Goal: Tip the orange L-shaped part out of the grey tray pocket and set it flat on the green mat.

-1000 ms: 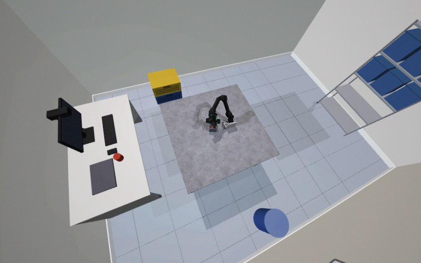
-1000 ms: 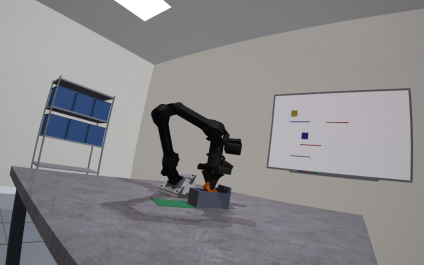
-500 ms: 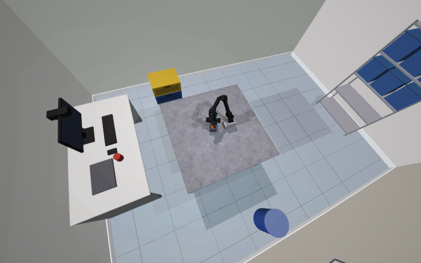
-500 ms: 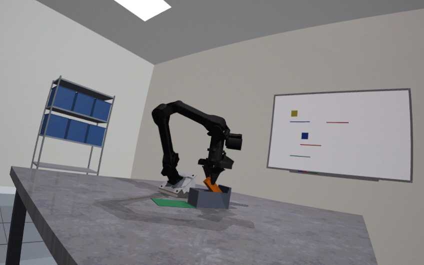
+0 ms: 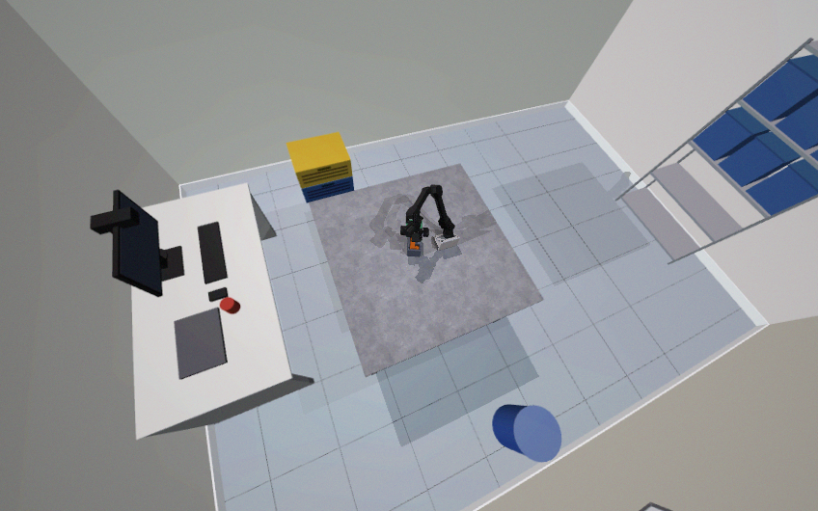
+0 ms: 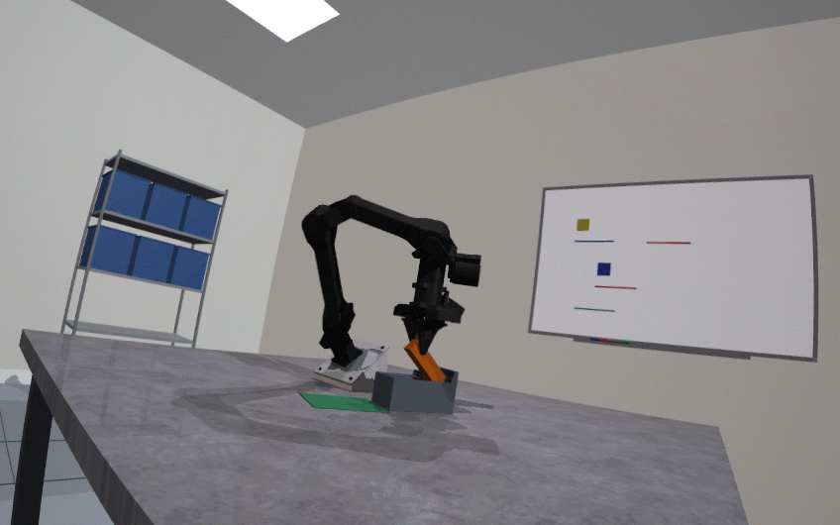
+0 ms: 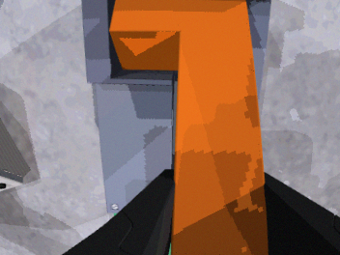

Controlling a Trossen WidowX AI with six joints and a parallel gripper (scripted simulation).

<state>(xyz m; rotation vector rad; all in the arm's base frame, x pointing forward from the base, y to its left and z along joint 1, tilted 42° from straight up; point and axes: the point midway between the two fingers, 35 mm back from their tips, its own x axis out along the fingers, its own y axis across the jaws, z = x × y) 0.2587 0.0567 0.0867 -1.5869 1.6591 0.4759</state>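
The green mat is 130 mm to the right of my gripper tip, 130 mm below it and 50 mm behind it. Also, from my gripper tip: orange L-shaped part (30 mm to the left, 30 mm below, 10 mm behind).
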